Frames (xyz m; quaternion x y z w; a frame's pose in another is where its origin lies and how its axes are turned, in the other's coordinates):
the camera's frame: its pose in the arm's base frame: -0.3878 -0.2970 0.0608 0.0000 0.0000 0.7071 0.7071
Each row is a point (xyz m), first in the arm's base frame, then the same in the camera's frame.
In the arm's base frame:
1: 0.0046 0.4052 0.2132
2: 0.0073 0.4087 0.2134
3: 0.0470 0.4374 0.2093
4: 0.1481 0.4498 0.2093
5: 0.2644 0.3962 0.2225
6: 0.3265 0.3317 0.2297
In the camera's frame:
1: 0.7022 -0.3924 0.1524
2: 0.7057 -0.3951 0.1526
3: 0.7344 -0.4348 0.1485
4: 0.7468 -0.5359 0.1485
5: 0.6932 -0.6522 0.1617
6: 0.6287 -0.7143 0.1689

